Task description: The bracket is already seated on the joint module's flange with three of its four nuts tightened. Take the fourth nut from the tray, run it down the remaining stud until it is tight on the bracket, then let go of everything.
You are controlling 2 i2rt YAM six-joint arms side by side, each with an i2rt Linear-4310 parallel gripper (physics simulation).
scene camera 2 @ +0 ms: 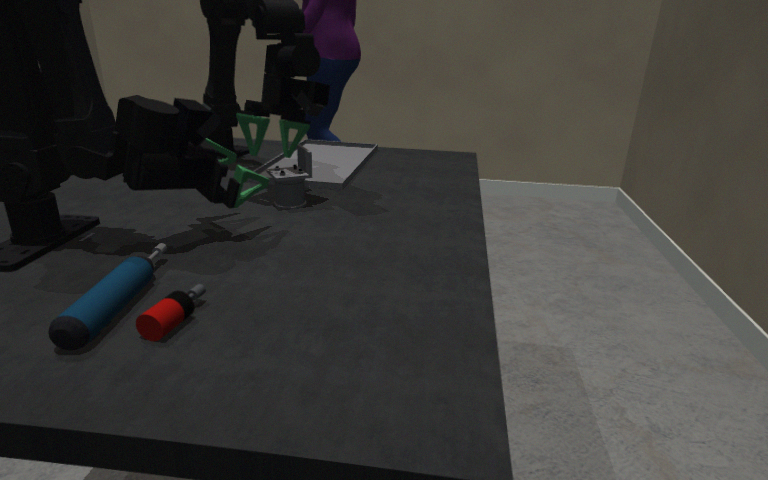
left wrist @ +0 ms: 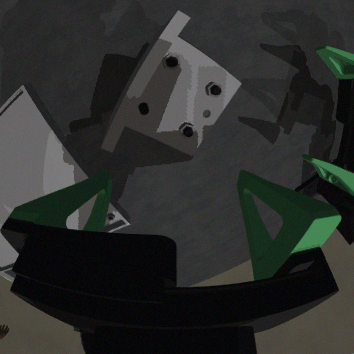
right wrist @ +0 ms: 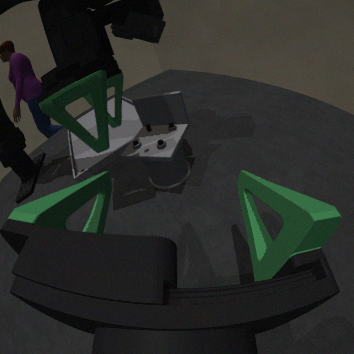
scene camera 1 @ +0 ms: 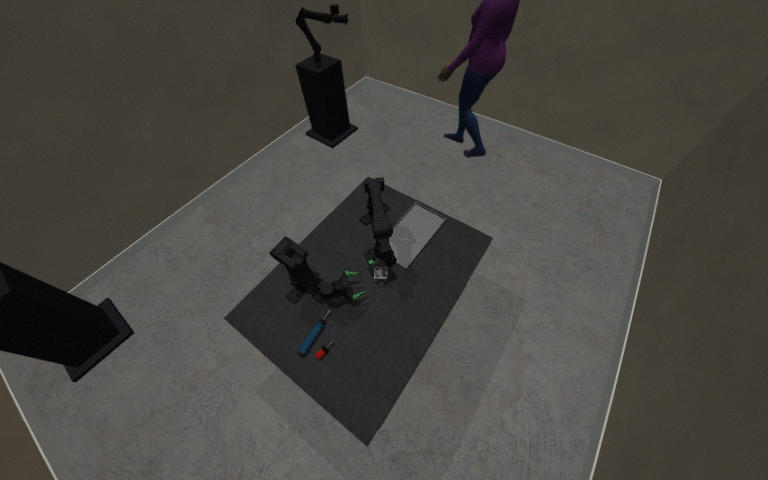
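Observation:
The bracket sits on the grey joint module, with its upright wall toward the tray side. Three of its studs carry nuts. The fourth stud, beside the wall, looks bare. The pale tray lies beyond. A small dark round thing at its near corner looks like a nut. My left gripper is open and empty, pointing down above the bracket's tray side. My right gripper is open and empty beside the module.
A blue-handled tool and a short red-handled tool lie on the table near the right arm. A person and another arm on a black pedestal stand away from the table.

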